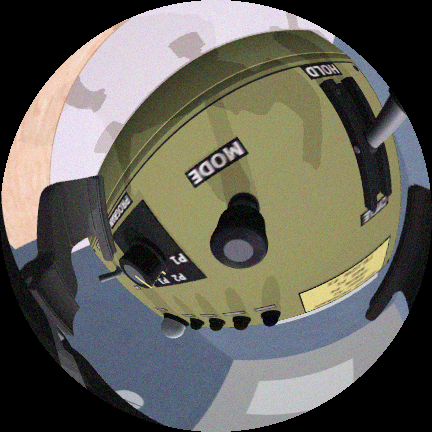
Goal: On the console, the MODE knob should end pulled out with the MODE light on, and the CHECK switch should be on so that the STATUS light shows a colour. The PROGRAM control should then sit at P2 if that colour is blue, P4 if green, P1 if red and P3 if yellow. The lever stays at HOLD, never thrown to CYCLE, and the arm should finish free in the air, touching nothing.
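The MODE knob (pixel 239 240) is black with a grey cap and stands out from the olive console (pixel 285 210); I cannot tell if it is pulled out. The black PROGRAM knob (pixel 142 265) has a yellow pointer slanting down right; its exact setting is unclear. The CHECK switch (pixel 110 276) shows as a thin stub pointing left. A pale grey dome light (pixel 173 327) shows no colour. The lever (pixel 387 122) crosses its slot between HOLD and CYCLE; its base position is hard to judge. My gripper (pixel 216 240) is open and empty, its fingers wide apart in front of the console.
Several dark lamps, one of them a lamp (pixel 241 321), line the console's lower edge. A yellow instruction plate (pixel 345 277) sits at the lower right, with blurred print. The left finger covers part of the console's left edge. A pale surface and a wooden one lie beyond the console.
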